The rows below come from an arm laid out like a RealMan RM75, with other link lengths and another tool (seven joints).
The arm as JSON. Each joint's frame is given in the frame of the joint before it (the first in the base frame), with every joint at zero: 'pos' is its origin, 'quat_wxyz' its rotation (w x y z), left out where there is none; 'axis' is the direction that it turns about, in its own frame. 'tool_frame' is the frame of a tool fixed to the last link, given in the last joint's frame.
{
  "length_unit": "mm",
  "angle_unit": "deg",
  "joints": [
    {
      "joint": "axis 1",
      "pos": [
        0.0,
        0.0,
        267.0
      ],
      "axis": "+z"
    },
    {
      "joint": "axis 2",
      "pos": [
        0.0,
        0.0,
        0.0
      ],
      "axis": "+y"
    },
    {
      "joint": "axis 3",
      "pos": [
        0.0,
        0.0,
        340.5
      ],
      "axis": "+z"
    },
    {
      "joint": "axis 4",
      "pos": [
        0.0,
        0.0,
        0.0
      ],
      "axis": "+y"
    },
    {
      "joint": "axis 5",
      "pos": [
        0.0,
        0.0,
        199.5
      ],
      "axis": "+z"
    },
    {
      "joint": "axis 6",
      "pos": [
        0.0,
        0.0,
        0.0
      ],
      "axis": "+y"
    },
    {
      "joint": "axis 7",
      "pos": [
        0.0,
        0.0,
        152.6
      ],
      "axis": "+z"
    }
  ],
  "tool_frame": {
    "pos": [
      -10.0,
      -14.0,
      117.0
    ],
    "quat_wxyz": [
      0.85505,
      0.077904,
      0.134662,
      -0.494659
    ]
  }
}
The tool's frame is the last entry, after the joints.
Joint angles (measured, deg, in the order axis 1, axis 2, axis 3, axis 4, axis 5, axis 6, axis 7), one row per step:
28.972, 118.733, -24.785, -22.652, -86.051, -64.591, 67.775
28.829, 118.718, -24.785, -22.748, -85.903, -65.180, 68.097
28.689, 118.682, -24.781, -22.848, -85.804, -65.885, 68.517
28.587, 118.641, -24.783, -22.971, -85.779, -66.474, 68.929
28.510, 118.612, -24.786, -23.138, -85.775, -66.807, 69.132
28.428, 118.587, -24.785, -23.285, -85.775, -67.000, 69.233
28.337, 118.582, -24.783, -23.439, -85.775, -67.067, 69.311
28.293, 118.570, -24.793, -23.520, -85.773, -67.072, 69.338
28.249, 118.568, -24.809, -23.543, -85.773, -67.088, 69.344
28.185, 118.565, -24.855, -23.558, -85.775, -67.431, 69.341
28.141, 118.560, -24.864, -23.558, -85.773, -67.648, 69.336
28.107, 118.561, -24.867, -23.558, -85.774, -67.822, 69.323
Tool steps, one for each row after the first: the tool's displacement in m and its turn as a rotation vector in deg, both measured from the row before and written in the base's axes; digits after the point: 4 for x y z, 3 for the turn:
-0.0014, -0.0011, 0.0012, 0.055, 0.493, 0.321
-0.0018, -0.0013, 0.0012, -0.004, 0.568, 0.409
-0.0017, -0.0010, 0.0010, -0.043, 0.453, 0.363
-0.0009, -0.0005, 0.0011, 0.034, 0.147, 0.234
-0.0002, -0.0004, 0.0010, 0.058, 0.027, 0.121
0.0004, -0.0004, 0.0008, 0.071, -0.020, 0.003
0.0003, -0.0001, 0.0005, 0.041, -0.044, -0.014
0.0003, -0.0003, 0.0001, -0.001, -0.014, -0.015
-0.0011, -0.0008, -0.0001, -0.059, 0.070, 0.289
-0.0006, -0.0005, 0.0000, -0.022, 0.056, 0.167
-0.0005, -0.0004, 0.0000, -0.017, 0.041, 0.136

